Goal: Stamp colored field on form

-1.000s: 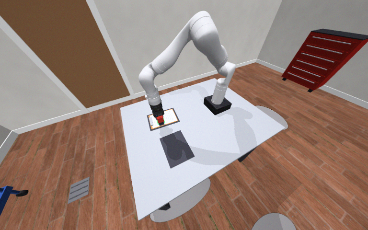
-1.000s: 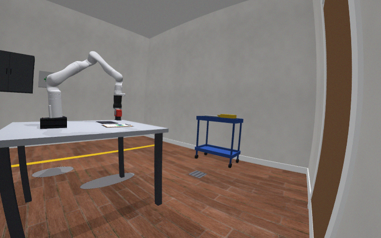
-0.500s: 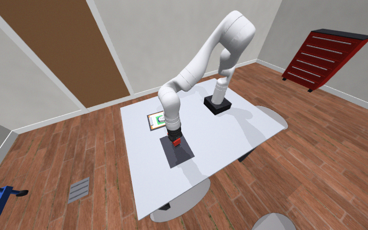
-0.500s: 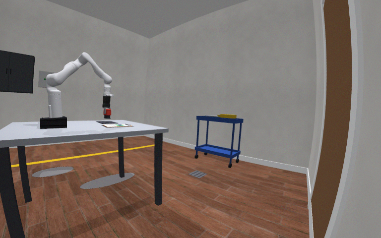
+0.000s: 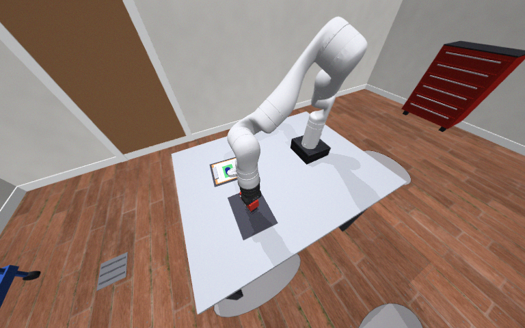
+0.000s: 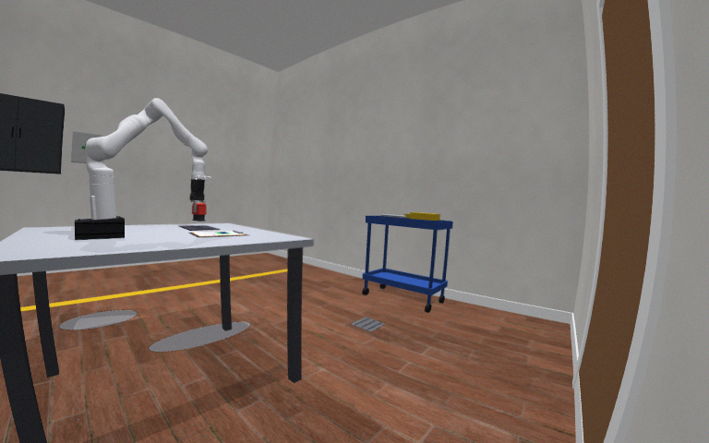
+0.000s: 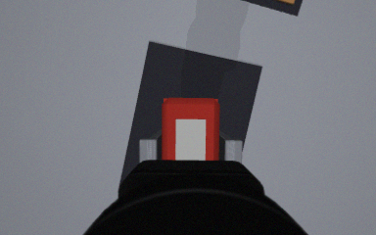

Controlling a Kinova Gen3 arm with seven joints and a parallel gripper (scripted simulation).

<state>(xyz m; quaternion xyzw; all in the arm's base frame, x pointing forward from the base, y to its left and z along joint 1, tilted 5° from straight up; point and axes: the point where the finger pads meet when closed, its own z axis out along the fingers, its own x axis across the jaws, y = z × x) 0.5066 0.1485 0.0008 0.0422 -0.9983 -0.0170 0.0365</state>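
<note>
My hand is 100 mm above the dark mat. Also, from my hand: red stamp 20 mm below; then form 20 mm behind, 300 mm to the right, 100 mm below.
</note>
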